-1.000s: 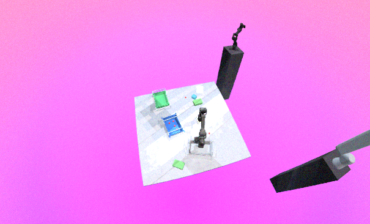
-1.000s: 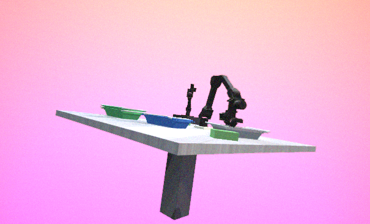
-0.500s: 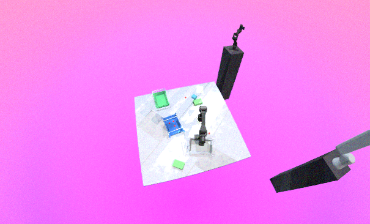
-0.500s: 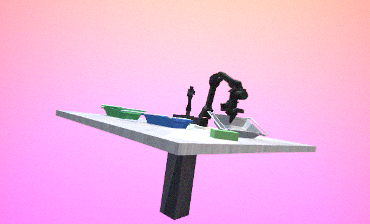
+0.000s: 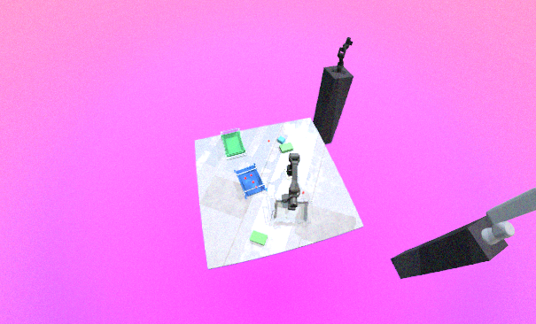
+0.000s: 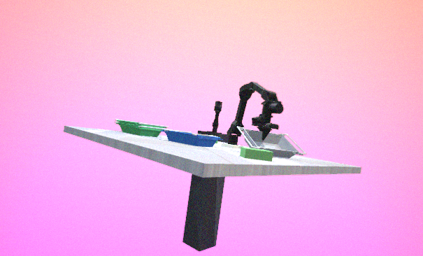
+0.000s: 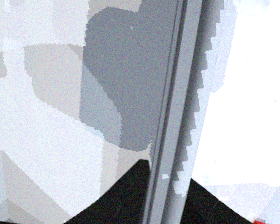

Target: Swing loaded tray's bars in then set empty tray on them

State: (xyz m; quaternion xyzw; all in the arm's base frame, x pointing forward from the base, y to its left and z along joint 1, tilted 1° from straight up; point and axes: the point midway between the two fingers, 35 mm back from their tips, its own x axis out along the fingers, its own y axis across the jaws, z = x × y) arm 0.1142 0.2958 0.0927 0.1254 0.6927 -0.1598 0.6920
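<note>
Right now my gripper tip is 30 mm short of the grey tray, 70 mm to the right of it and 10 mm above it. From my gripper tip the other things lie so: white block 310 mm behind, 810 mm to the right, 80 mm below; then cyan block 170 mm behind, 680 mm to the right, 60 mm below.
</note>
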